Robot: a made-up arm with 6 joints.
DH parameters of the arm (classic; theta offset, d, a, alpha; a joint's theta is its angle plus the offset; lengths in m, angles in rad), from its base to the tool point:
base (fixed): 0 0 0 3.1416
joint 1: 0 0.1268 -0.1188 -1.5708
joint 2: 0 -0.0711 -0.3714 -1.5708
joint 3: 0 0.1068 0.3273 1.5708
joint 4: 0 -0.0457 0.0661 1.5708
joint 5: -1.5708 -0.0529 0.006 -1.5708
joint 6: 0 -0.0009 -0.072 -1.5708
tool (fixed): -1.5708 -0.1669 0 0
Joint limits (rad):
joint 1: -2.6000..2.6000
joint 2: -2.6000..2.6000
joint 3: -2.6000..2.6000
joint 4: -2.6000..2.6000
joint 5: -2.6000..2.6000
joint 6: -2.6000..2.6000
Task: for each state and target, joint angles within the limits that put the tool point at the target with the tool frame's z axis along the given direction. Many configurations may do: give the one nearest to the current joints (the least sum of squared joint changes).
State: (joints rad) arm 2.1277 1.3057 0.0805 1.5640 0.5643 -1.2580
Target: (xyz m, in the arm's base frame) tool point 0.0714 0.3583 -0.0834 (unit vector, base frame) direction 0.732 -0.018 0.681
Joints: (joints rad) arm 1.5353 0.4106 0.3179 1.0935 0.9179 -1.7594
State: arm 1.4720 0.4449 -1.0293 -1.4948 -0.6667 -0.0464
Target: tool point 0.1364 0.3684 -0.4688 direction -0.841 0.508 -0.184
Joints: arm 2.2307 0.9846 -1.7450 -1.8282 -0.6266 -0.0995
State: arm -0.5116 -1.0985 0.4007 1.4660 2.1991 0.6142
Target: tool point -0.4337 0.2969 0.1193 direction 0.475 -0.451 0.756
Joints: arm -0.9690 -1.4422 1.2668 1.1868 2.6000 0.6731
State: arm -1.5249 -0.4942 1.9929 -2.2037 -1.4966 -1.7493
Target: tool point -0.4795 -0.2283 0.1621 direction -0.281 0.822 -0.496
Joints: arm -0.9769 -0.8094 1.2354 -2.6000 -2.0947 -1.1290
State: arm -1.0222 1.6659 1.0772 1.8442 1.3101 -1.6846
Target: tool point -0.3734 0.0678 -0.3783 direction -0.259 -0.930 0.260
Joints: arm -0.8134 1.1422 0.8621 1.9497 1.7762 -1.5085
